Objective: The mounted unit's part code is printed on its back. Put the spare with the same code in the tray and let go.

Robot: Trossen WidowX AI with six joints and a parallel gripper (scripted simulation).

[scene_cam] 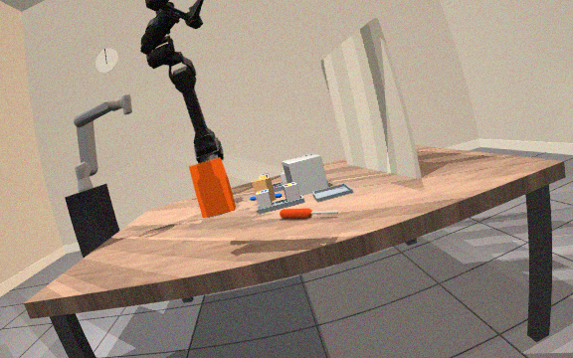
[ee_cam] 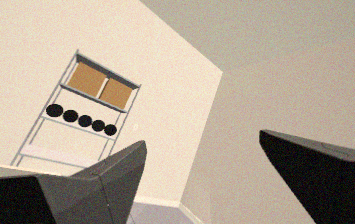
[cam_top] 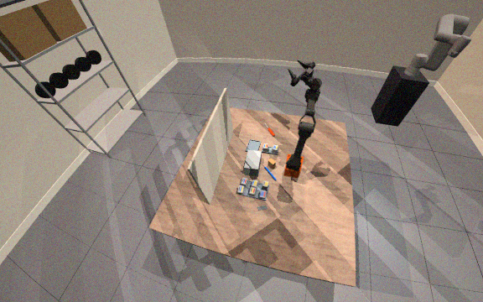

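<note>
Now: the grey spare 14 cm ahead of my gripper tip, 53 cm to the left of it and 60 cm below it. Also, from my gripper tip: grey mounted unit 19 cm ahead, 38 cm to the left, 59 cm below; then white panel 43 cm ahead, 38 cm to the left, 41 cm below; then grey tray 23 cm ahead, 17 cm to the left, 64 cm below.
</note>
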